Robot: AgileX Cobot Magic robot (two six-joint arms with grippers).
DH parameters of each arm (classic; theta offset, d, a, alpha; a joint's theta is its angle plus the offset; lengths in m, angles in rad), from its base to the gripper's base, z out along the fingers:
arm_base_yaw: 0 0.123 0 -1.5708
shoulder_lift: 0.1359 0 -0.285 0
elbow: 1.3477 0 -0.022 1.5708
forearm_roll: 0 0.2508 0 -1.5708
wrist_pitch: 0 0 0.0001 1.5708
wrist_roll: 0 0.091 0 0
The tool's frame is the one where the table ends.
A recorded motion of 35 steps. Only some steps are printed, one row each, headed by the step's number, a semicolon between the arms.
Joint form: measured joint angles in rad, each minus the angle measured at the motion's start. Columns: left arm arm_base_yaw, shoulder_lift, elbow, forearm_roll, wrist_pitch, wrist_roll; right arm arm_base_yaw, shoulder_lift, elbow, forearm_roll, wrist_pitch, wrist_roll.
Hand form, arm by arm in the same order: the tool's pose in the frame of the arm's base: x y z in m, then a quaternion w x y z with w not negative. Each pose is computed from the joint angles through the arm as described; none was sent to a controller.
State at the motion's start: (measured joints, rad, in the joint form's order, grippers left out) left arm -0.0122 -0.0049 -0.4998 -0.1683 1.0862 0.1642; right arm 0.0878 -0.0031 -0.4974 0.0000 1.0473 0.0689
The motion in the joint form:
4: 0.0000 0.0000 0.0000 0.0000 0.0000 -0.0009; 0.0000 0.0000 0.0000 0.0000 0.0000 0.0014
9: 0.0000 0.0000 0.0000 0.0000 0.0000 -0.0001; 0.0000 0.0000 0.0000 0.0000 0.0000 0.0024
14: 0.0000 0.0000 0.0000 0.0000 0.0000 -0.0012; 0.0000 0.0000 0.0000 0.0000 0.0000 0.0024
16: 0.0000 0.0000 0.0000 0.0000 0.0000 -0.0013; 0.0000 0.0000 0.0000 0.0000 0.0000 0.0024
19: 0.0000 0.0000 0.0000 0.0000 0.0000 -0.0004; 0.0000 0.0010 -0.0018 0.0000 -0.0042 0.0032
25: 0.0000 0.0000 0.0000 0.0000 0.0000 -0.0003; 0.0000 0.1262 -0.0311 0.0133 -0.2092 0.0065
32: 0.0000 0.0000 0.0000 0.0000 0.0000 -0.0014; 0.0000 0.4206 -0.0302 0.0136 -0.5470 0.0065
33: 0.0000 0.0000 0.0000 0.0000 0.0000 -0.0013; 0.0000 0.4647 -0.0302 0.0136 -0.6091 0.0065
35: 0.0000 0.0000 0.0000 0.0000 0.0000 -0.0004; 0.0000 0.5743 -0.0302 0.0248 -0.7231 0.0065
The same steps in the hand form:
4: -0.0074 -0.0134 0.2761 0.51569 0.07947 0.85188 -0.04514; -0.0044 -0.0004 0.2776 0.52580 -0.00743 0.84955 0.04165
9: -0.0074 -0.0134 0.2761 0.51571 0.07981 0.85185 -0.04493; -0.0044 -0.0004 0.2776 0.52578 -0.00701 0.84956 0.04191
14: -0.0074 -0.0134 0.2761 0.51569 0.07934 0.85190 -0.04522; -0.0044 -0.0004 0.2776 0.52578 -0.00701 0.84956 0.04191
16: -0.0074 -0.0134 0.2761 0.51569 0.07930 0.85190 -0.04524; -0.0044 -0.0004 0.2776 0.52578 -0.00701 0.84956 0.04191
19: -0.0074 -0.0134 0.2761 0.51571 0.07968 0.85186 -0.04501; -0.0043 -0.0004 0.2785 0.52788 -0.00666 0.84824 0.04229
25: -0.0074 -0.0134 0.2761 0.51571 0.07973 0.85186 -0.04498; 0.0205 0.0027 0.3031 0.57257 -0.00428 0.81810 0.05345
32: -0.0074 -0.0134 0.2761 0.51568 0.07926 0.85190 -0.04527; 0.0856 0.0081 0.3163 0.58980 -0.00212 0.80571 0.05441
33: -0.0074 -0.0134 0.2761 0.51569 0.07930 0.85190 -0.04524; 0.0958 0.0090 0.3177 0.59702 -0.00176 0.80035 0.05484
35: -0.0074 -0.0134 0.2761 0.51571 0.07968 0.85186 -0.04501; 0.1198 0.0113 0.3158 0.59840 0.00206 0.79901 0.05919

